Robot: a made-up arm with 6 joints. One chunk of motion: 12 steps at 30 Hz.
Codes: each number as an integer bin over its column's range. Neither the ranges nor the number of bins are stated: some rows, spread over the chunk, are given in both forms.
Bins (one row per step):
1: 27 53 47 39 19 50
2: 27 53 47 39 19 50
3: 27 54 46 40 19 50
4: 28 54 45 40 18 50
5: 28 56 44 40 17 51
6: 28 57 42 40 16 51
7: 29 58 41 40 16 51
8: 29 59 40 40 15 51
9: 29 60 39 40 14 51
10: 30 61 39 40 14 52
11: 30 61 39 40 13 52
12: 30 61 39 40 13 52
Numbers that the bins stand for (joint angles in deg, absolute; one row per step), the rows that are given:
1: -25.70 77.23 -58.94 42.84 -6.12 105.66
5: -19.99 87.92 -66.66 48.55 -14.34 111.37
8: -14.28 98.62 -76.96 48.55 -22.57 111.37
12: -8.57 105.75 -79.53 48.55 -30.79 117.08
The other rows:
2: -25.70 77.23 -58.94 42.84 -6.12 105.66
3: -25.70 80.79 -61.51 48.55 -6.12 105.66
4: -19.99 80.79 -64.09 48.55 -10.23 105.66
6: -19.99 91.49 -71.81 48.55 -18.45 111.37
7: -14.28 95.05 -74.38 48.55 -18.45 111.37
9: -14.28 102.18 -79.53 48.55 -26.68 111.37
10: -8.57 105.75 -79.53 48.55 -26.68 117.08
11: -8.57 105.75 -79.53 48.55 -30.79 117.08

